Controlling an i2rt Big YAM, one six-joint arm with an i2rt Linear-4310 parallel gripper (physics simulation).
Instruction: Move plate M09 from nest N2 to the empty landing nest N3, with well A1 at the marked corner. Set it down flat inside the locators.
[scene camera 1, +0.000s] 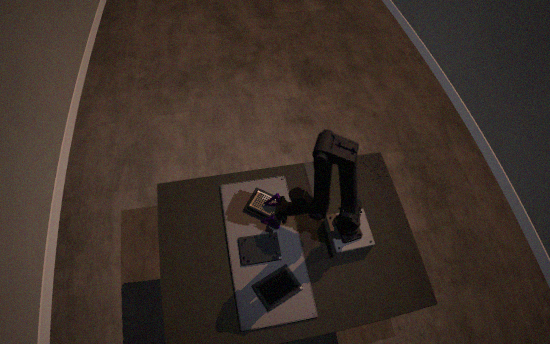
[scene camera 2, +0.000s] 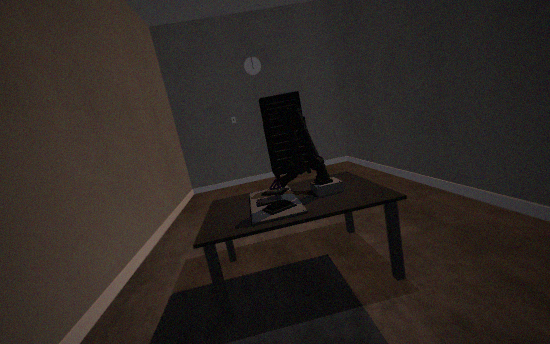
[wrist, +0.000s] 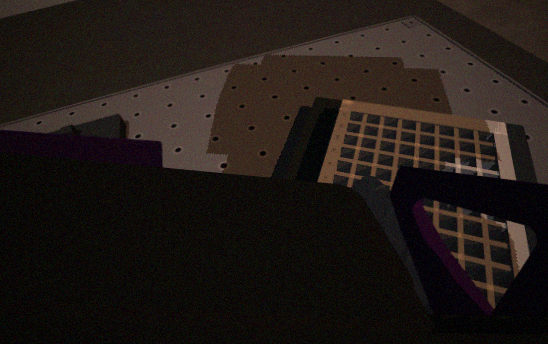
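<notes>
A pale plate with a grid of square wells (scene camera 1: 261, 201) (wrist: 415, 140) sits in a dark nest (scene camera 1: 251, 212) (wrist: 310, 135) at the far end of the pale perforated board (scene camera 1: 300, 305) (wrist: 190, 90). My gripper (scene camera 1: 272, 210) (scene camera 2: 275, 185) is open, with purple fingertips; one finger is over the plate in the wrist view and the other is off to its side. Nothing is between the fingers. A flat grey nest (scene camera 1: 259, 249) lies mid-board. A tilted-looking dark nest or tray (scene camera 1: 277, 287) lies nearest the front. Nest labels and the corner mark cannot be read.
The arm's pale base block (scene camera 1: 362, 237) (scene camera 2: 327, 188) stands right of the board on the dark table (scene camera 1: 195, 260) (scene camera 2: 235, 220). In the wrist view a grey block (wrist: 102, 127) shows behind the left finger. The arm's shadow falls across the board.
</notes>
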